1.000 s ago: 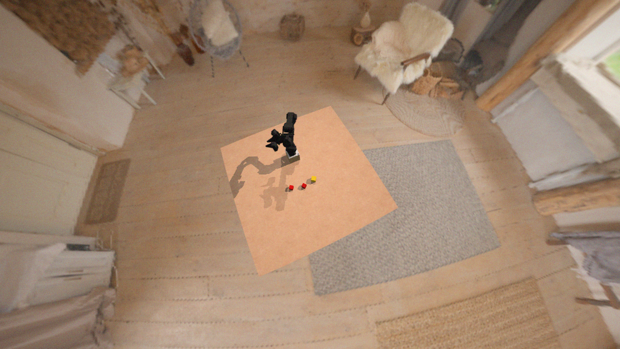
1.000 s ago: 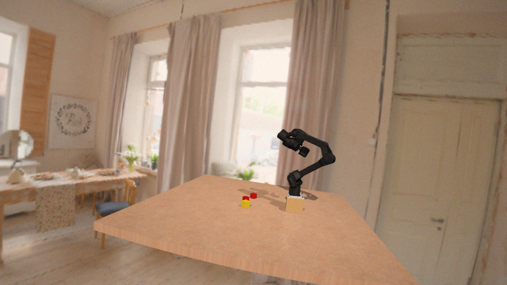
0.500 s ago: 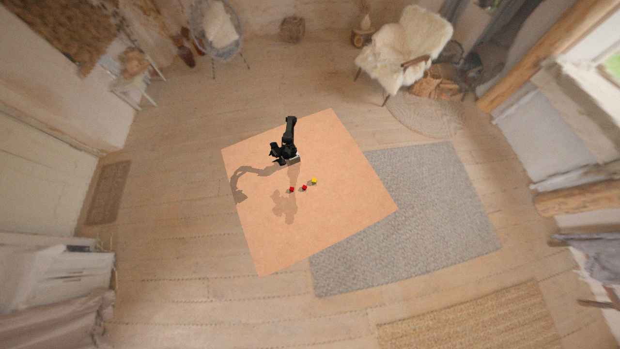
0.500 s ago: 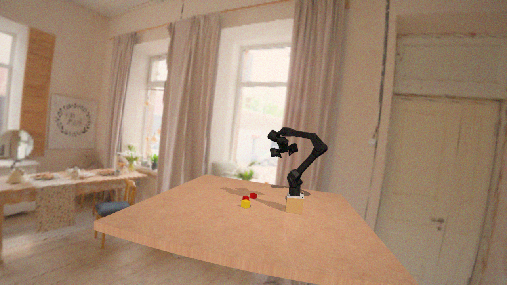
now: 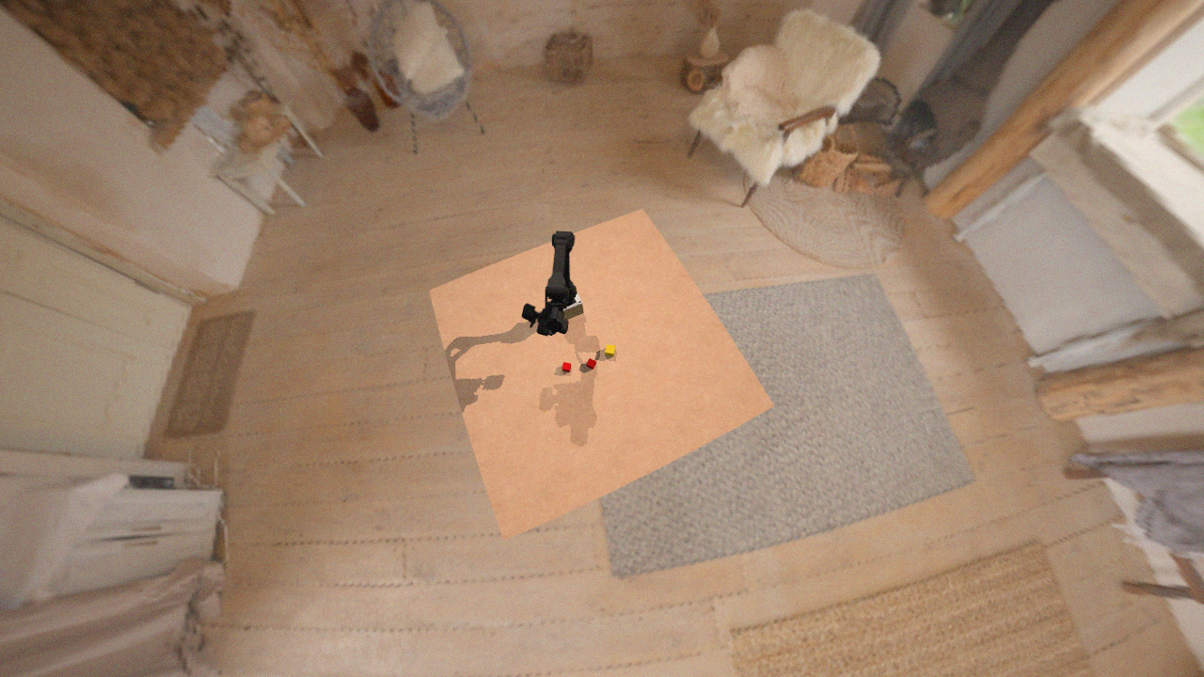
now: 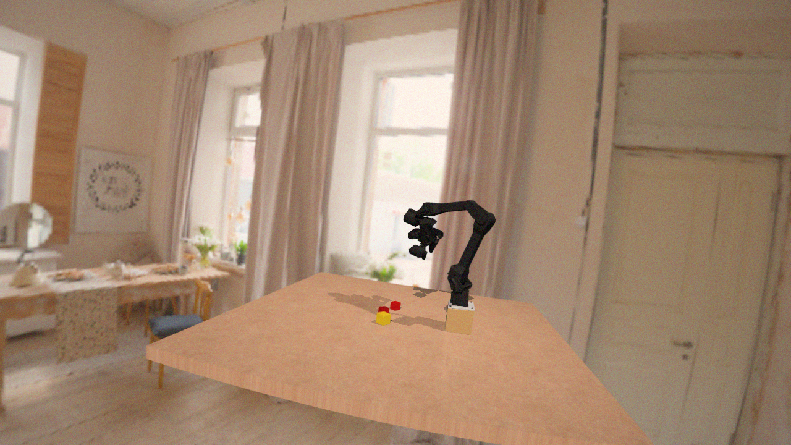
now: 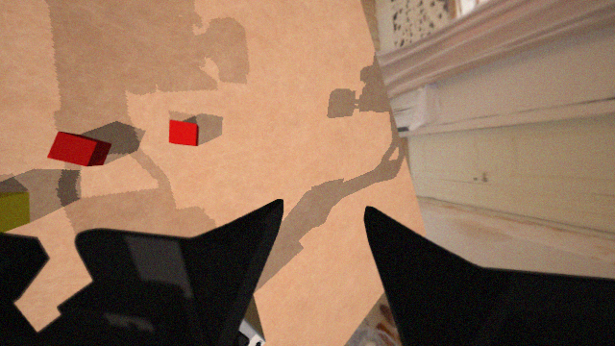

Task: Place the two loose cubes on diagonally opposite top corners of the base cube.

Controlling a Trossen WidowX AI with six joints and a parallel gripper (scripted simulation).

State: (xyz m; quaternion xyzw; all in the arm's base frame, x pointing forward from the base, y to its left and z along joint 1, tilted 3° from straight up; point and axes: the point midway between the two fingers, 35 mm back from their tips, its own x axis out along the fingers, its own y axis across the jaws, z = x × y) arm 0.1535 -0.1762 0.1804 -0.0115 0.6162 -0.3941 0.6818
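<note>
Right now the yellow base cube is 130 mm ahead of my gripper tip, 260 mm to the left of it and 230 mm below it.
</note>
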